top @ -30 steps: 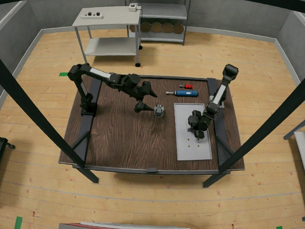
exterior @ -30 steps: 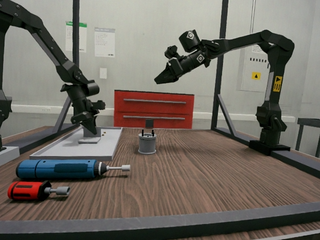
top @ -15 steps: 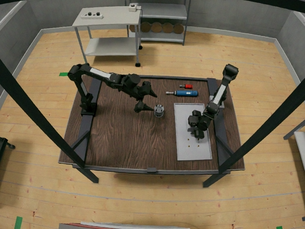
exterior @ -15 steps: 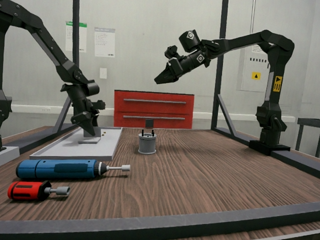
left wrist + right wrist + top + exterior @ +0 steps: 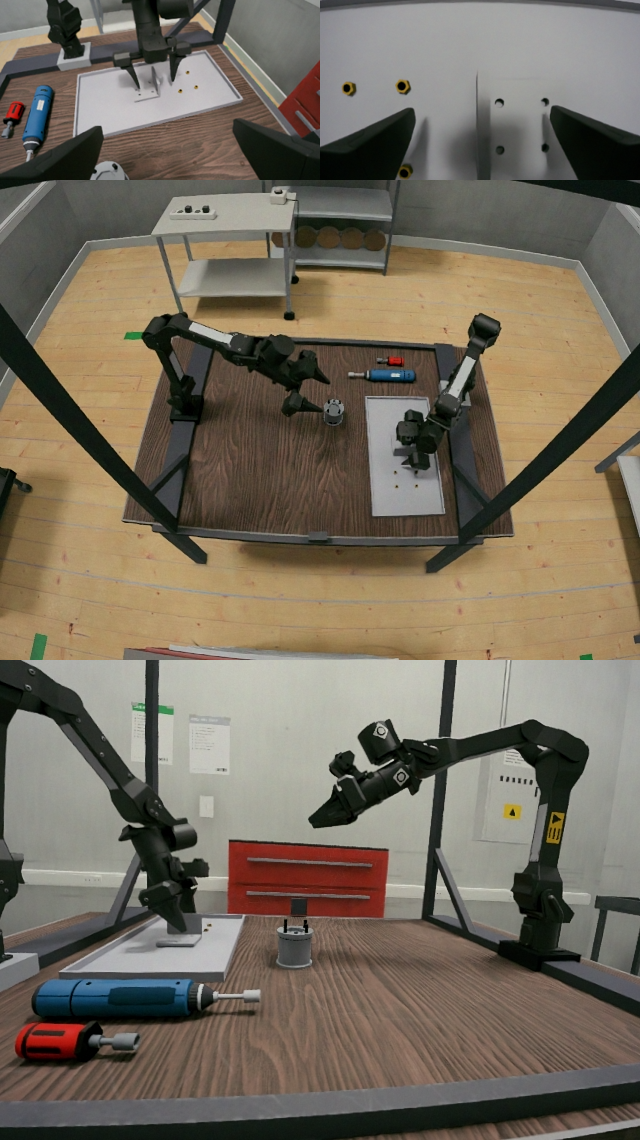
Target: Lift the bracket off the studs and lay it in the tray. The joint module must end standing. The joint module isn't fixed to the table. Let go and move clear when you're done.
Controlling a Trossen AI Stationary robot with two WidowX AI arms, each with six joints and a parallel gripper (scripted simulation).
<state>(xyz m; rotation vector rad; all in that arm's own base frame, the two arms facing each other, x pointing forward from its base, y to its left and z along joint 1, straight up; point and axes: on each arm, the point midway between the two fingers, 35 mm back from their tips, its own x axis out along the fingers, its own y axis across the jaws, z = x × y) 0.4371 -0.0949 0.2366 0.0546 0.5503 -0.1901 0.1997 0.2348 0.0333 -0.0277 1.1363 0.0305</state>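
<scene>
Now: the grey bracket 40 mm below my right hand and 30 mm ahead of it. From my right hand the other things lie so: grey joint module (210 mm to the left, 160 mm ahead, 30 mm below); then red screwdriver (370 mm ahead, 50 mm below, 20 mm to the right); then grey tray (60 mm below, 10 mm ahead).
</scene>
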